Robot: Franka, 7 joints.
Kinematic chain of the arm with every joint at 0, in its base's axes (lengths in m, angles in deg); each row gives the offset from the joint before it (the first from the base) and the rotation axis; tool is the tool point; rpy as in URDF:
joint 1: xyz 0 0 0.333 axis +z
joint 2: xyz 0 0 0 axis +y
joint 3: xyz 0 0 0.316 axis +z
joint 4: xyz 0.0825 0 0 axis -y
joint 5: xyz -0.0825 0 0.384 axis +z
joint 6: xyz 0 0 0 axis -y
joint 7: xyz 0.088 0 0 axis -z
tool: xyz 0 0 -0.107 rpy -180 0 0
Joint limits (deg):
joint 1: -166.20..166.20
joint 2: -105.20..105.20
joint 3: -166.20..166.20
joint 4: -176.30..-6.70
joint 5: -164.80..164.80
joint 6: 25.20..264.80
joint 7: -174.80..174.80
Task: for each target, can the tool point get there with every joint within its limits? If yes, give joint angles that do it. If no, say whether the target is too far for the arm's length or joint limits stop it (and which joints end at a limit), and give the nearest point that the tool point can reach.
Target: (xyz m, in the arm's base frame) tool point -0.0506 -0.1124 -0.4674
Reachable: no: joint limits stop it (at a limit: joint 2) | nearest point -0.0632 -0.1404 -0.3448 | short by 0.126 m
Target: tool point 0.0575 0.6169 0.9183
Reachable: yes | joints -109.11 -64.34 -34.13 -37.48 -39.22 158.94 123.88
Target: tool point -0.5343 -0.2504 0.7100
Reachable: yes | joints 130.71 51.53 108.88 -90.65 3.33 126.37 -123.04
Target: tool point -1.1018 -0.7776 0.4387
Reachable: no: too far | nearest point -0.6988 -0.4932 0.4000 | short by 0.495 m
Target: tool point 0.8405 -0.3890 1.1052
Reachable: no: too far | nearest point 0.5980 -0.2768 0.8824 | short by 0.348 m
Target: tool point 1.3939 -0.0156 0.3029
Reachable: no: too far | nearest point 0.8576 -0.0096 0.3145 | short by 0.536 m
